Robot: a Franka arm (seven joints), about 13 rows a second.
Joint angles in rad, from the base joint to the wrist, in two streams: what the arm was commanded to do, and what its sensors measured. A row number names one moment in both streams.
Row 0, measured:
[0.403, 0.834, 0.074, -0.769, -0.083, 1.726, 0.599]
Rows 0 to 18, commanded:
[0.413, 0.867, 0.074, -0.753, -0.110, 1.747, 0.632]
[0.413, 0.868, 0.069, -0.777, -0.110, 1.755, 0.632]
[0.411, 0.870, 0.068, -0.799, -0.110, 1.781, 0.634]
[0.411, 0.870, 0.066, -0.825, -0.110, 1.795, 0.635]
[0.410, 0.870, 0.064, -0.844, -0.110, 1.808, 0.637]
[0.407, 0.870, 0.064, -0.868, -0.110, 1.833, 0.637]
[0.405, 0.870, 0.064, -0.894, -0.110, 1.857, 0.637]
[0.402, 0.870, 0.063, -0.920, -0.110, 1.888, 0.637]
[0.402, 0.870, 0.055, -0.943, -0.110, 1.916, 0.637]
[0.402, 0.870, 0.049, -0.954, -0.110, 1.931, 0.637]
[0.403, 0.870, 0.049, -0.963, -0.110, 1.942, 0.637]
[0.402, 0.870, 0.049, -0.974, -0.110, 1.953, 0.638]
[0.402, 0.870, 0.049, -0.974, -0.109, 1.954, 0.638]
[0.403, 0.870, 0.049, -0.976, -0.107, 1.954, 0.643]
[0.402, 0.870, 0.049, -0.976, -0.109, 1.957, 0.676]
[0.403, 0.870, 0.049, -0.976, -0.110, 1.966, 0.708]
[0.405, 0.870, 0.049, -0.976, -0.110, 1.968, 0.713]
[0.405, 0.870, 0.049, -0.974, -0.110, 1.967, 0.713]
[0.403, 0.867, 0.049, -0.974, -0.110, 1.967, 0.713]
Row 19, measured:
[0.400, 0.891, 0.048, -0.954, -0.084, 1.960, 0.675]
